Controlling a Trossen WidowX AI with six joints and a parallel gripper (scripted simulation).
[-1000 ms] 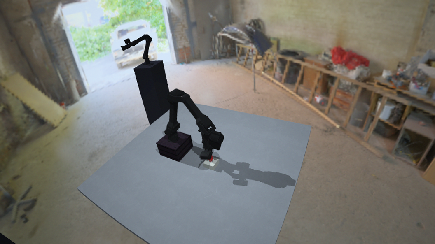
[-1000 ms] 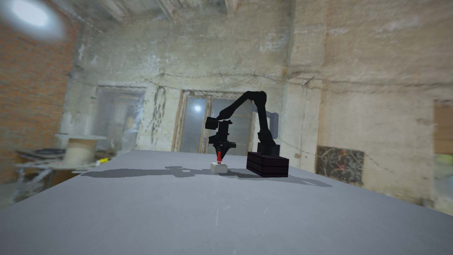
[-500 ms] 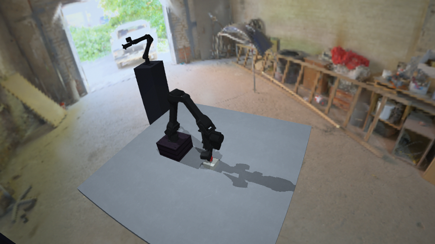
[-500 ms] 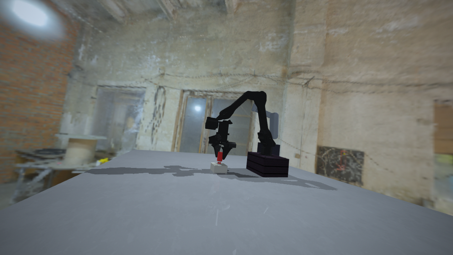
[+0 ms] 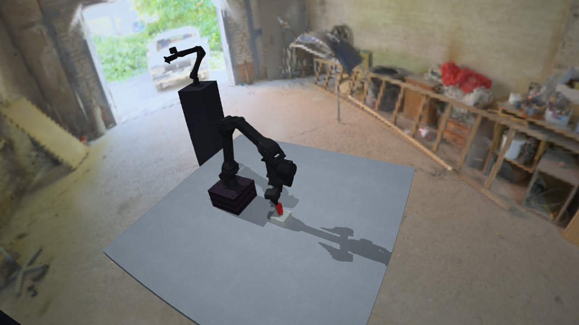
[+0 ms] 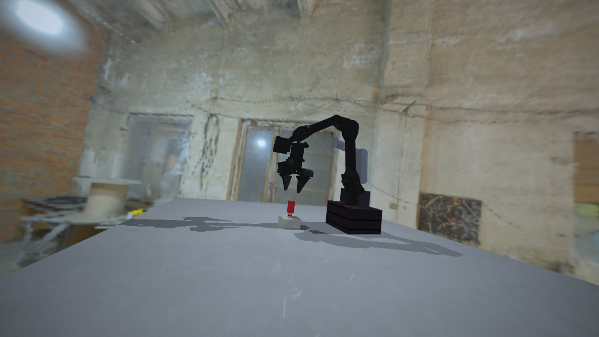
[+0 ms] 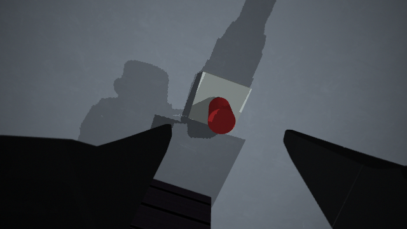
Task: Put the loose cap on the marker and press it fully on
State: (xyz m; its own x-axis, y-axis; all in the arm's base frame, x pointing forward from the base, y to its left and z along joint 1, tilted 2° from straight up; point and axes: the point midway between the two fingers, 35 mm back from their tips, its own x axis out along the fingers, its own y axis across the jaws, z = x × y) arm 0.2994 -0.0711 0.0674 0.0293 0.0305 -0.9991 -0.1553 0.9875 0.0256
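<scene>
The marker cap is 60 mm below my gripper tip and 10 mm behind it. Also, from my gripper tip: holder block (130 mm below).
</scene>
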